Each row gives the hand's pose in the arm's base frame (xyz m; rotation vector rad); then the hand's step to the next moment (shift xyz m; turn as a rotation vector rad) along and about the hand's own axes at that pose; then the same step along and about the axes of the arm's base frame.
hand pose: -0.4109 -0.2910 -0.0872 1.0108 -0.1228 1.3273
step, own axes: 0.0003 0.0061 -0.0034 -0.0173 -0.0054 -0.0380
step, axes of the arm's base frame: -0.0066 0.0019 0.0014 -0.0180 0.0130 -0.0358
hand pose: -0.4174 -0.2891 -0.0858 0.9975 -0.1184 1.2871
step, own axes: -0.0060 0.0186 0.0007 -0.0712 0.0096 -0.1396
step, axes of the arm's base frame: -0.0172 -0.0060 0.0071 -0.0931 0.0404 -0.1198
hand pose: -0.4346 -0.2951 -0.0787 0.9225 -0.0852 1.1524
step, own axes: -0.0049 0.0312 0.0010 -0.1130 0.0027 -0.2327
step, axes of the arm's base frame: -0.0270 -0.0013 0.0163 -0.1419 0.0703 -0.2046
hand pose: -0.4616 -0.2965 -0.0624 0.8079 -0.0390 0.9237
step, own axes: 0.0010 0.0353 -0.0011 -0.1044 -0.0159 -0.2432
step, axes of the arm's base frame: -0.0252 0.0133 0.0209 -0.1263 0.0767 -0.2202
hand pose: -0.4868 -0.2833 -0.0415 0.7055 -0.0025 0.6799
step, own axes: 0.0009 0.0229 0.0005 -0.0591 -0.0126 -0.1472
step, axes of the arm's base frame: -0.0124 0.0130 0.0143 -0.0715 0.0471 -0.1341
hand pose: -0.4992 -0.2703 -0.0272 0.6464 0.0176 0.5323
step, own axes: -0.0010 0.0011 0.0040 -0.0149 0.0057 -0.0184
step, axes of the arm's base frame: -0.0007 -0.0020 0.0037 -0.0188 0.0072 -0.0137
